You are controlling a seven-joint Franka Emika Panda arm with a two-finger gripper.
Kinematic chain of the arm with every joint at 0, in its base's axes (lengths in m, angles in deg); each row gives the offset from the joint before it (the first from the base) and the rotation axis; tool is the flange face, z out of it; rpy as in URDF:
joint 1: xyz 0 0 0.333 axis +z
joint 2: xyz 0 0 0 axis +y
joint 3: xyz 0 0 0.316 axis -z
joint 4: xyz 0.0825 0 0 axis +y
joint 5: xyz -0.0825 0 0.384 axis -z
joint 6: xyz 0 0 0 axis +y
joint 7: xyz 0.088 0 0 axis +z
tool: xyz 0 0 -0.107 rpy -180 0 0
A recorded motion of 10 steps. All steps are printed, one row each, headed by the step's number.
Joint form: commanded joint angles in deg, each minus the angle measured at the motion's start. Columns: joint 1, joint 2, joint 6, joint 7, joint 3, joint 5, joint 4.
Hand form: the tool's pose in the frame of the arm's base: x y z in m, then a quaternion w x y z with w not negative. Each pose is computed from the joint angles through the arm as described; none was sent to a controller.
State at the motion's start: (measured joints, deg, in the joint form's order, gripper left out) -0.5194 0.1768 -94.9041 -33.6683 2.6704 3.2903 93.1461
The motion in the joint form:
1: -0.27 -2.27 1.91 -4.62 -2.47 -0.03 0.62
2: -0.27 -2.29 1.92 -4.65 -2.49 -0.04 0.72
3: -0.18 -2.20 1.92 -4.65 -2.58 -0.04 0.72
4: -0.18 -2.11 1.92 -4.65 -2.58 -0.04 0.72
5: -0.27 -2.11 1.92 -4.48 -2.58 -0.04 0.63
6: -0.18 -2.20 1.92 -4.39 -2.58 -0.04 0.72
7: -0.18 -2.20 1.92 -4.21 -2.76 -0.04 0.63
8: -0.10 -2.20 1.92 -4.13 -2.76 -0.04 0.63
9: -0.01 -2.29 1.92 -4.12 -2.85 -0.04 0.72
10: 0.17 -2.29 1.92 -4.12 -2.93 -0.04 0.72
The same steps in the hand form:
1: 0.5474 -0.0153 0.6183 0.02319 0.94178 -0.33484 0.01999
2: 0.5472 -0.0151 0.6176 0.02335 0.94176 -0.33492 0.01923
3: 0.5477 -0.0134 0.6168 0.02360 0.94230 -0.33342 0.01853
4: 0.5482 -0.0134 0.6159 0.02385 0.94232 -0.33340 0.01779
5: 0.5482 -0.0142 0.6166 0.02364 0.94253 -0.33276 0.01848
6: 0.5477 -0.0134 0.6168 0.02364 0.94306 -0.33128 0.01848
7: 0.5478 -0.0116 0.6175 0.02345 0.94407 -0.32833 0.01924
8: 0.5478 -0.0108 0.6175 0.02345 0.94453 -0.32702 0.01924
9: 0.5474 -0.0091 0.6176 0.02345 0.94507 -0.32545 0.01928
10: 0.5474 -0.0066 0.6176 0.02343 0.94581 -0.32330 0.01935

